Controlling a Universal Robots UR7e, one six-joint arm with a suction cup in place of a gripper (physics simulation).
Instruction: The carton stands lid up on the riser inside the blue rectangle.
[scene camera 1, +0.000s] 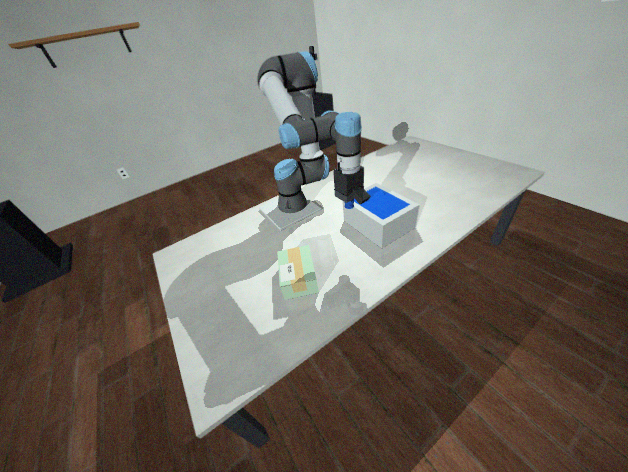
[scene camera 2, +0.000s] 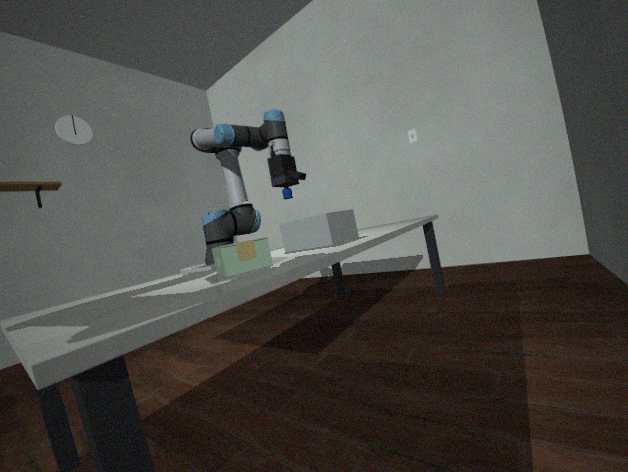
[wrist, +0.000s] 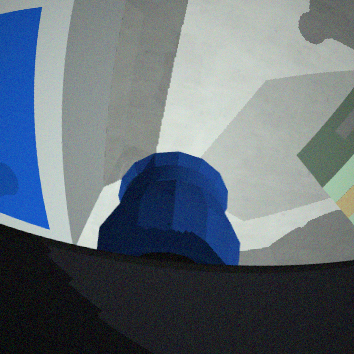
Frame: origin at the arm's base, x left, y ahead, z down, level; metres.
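Where they show: end effector, tool point: (scene camera 1: 349, 206) (scene camera 2: 288, 198) (wrist: 172, 202); arm's base, origin of the base link: (scene camera 1: 292, 204).
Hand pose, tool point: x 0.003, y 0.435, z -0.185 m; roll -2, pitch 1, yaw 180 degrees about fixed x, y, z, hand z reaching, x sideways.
Things, the pixels of their top centre, and the offset from my tool point. Level surfaces: height alone.
- light green carton, middle of its top: (scene camera 2: 237, 242) (scene camera 1: 295, 264) dy -0.015, dx -0.262, dz +0.122 m
- pale grey box-shaped riser, middle of its top: (scene camera 2: 316, 216) (scene camera 1: 379, 201) dy -0.014, dx +0.183, dz +0.081 m
- filled blue rectangle, middle of its top: (scene camera 1: 379, 201) dy -0.014, dx +0.183, dz +0.081 m
- white table, its level: dz +0.201 m
The light green carton (scene camera 1: 307, 258) (scene camera 2: 228, 262) (wrist: 320, 150) rests on the table, apart from the riser. Its upward face in scene camera 1 shows an orange tape band and a white label; the tape continues down one side. The pale grey box-shaped riser (scene camera 1: 361, 225) (scene camera 2: 304, 234) (wrist: 85, 100) stands on the table. The filled blue rectangle (scene camera 1: 384, 201) (wrist: 15, 100) covers most of its top, with a pale border around it. My gripper, a blue suction cup (scene camera 1: 349, 205) (scene camera 2: 287, 193) (wrist: 172, 200), is open, holding nothing. It hangs in the air beside the riser, away from the carton.
The white table (scene camera 1: 472, 162) (scene camera 2: 40, 337) carries the arm's base plate (scene camera 1: 284, 220) behind the carton. Arm shadows cross the tabletop. A wooden wall rail (scene camera 1: 76, 35) (scene camera 2: 25, 186) and a dark floor-standing object (scene camera 1: 25, 253) are away from the table.
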